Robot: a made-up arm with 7 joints.
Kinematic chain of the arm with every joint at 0, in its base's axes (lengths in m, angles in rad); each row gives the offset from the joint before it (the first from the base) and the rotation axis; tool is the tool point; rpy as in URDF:
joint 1: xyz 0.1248 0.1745 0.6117 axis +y
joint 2: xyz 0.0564 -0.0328 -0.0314 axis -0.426 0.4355 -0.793
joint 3: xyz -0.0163 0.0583 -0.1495 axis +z
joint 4: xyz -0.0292 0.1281 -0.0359 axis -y
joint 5: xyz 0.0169 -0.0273 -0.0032 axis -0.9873 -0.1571 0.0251
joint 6: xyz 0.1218 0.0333 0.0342 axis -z
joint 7: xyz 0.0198 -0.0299 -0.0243 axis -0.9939 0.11 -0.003
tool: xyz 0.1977 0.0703 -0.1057 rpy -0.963 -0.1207 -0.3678
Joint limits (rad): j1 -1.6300..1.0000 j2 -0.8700..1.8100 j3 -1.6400..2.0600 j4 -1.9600..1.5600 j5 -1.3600..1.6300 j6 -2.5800..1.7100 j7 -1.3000..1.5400
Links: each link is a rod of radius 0.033 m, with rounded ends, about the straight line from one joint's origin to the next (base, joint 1, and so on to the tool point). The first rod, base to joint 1, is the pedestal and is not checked.
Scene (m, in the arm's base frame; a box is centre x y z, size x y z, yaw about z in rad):
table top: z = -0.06
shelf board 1: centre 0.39 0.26 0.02 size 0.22 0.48 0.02 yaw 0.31
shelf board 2: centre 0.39 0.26 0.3 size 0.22 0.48 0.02 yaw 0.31
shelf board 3: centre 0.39 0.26 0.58 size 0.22 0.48 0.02 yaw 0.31
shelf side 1: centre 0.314 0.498 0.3 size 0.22 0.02 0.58 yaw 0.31
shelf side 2: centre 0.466 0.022 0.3 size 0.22 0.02 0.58 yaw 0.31
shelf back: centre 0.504 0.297 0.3 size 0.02 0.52 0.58 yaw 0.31
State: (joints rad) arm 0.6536 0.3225 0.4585 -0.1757 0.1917 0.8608 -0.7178
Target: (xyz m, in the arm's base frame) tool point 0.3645 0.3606 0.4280
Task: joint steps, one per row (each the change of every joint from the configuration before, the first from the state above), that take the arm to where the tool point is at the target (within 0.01 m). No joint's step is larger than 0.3 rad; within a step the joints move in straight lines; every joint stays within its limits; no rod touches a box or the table.
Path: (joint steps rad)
1: 0.1155 -0.1039 0.2179 0.1301 0.0769 0.2831 -0.0514
2: 0.1154 -0.1039 0.2179 0.1301 0.0768 0.2830 -0.0515
3: 0.1155 -0.1039 0.2180 0.1301 0.0769 0.2831 -0.0514
4: -0.2178 0.0115 -0.1995 0.0064 -0.0250 -0.2685 -0.0034
5: -0.2179 0.0116 -0.1994 0.0064 -0.0251 -0.2686 -0.0033
6: -0.2178 0.0116 -0.1994 0.0064 -0.0250 -0.2685 -0.0034

